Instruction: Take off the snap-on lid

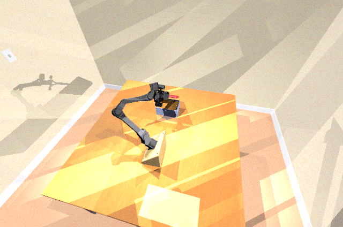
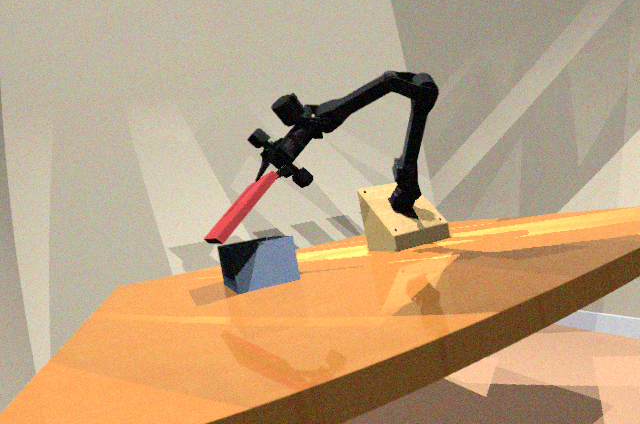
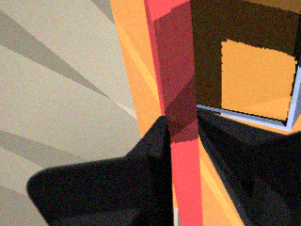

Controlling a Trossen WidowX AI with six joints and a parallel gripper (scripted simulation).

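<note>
Right now my gripper tip is 70 mm short of the lid, 50 mm above it and 10 mm to the right of it. Also, from my gripper tip: storage box 180 mm below, 40 mm ahead, 30 mm to the right.
</note>
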